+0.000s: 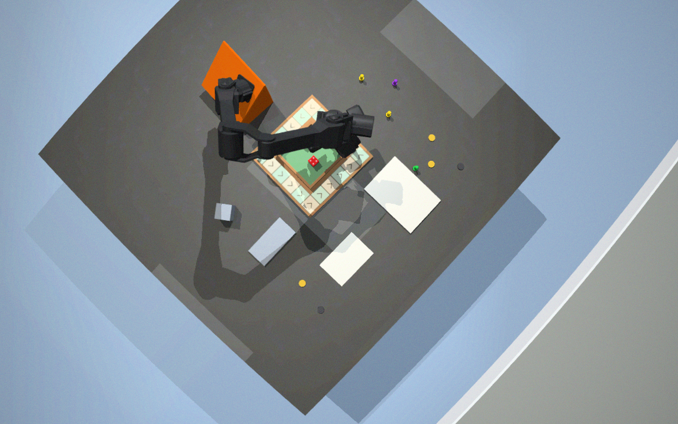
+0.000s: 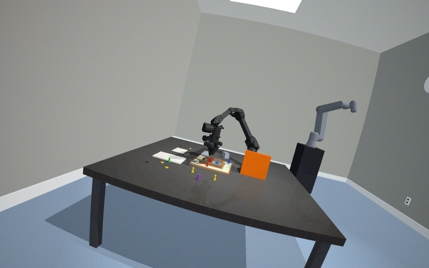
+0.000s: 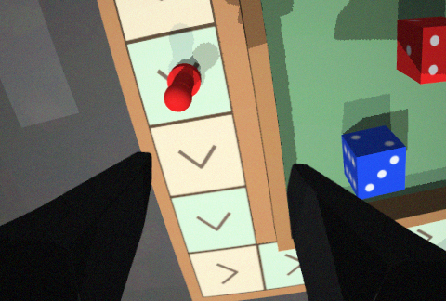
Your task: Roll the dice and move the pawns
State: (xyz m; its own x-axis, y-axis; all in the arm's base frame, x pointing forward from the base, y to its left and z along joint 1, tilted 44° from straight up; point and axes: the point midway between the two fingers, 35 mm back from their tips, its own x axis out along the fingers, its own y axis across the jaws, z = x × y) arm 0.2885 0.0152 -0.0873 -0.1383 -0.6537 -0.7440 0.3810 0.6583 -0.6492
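Right now my gripper tip is 1 cm short of the red pawn, 2 cm to the right of it and 6 cm above it. From my gripper tip the other things lie so: green tray: 2 cm behind, 9 cm to the right, 8 cm below; grey sheet: 6 cm ahead, 39 cm to the right, 9 cm below; blue pawn: 15 cm behind, 19 cm to the right, 6 cm below.
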